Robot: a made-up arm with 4 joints.
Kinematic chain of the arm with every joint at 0, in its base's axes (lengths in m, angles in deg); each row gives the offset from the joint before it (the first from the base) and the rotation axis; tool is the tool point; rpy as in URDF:
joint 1: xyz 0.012 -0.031 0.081 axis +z
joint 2: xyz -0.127 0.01 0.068 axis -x
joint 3: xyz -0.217 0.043 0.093 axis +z
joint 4: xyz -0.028 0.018 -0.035 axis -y
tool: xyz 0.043 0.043 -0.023 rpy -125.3 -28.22 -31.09
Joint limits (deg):
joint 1: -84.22..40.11
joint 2: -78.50..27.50
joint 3: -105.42..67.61
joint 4: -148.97..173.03
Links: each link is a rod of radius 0.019 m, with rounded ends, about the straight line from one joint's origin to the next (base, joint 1, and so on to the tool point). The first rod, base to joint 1, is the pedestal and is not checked.
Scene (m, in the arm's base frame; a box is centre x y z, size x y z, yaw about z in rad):
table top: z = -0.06
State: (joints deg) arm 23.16 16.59 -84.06 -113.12
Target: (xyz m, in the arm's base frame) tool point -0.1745 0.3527 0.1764
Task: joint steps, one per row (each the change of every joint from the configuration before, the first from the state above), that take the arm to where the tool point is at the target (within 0.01 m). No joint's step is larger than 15 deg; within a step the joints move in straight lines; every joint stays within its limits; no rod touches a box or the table.
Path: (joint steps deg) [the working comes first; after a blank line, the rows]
Joints at the target: -45.48 9.98 -12.92 -141.03
Straight joint move there: clear.

1: -13.73 -1.32 14.23 -5.58
2: -13.72 -1.32 14.23 -5.58
3: -13.73 -1.33 14.23 -5.59
4: -13.73 -1.32 14.22 -5.58
5: -13.73 -1.32 14.23 -5.58

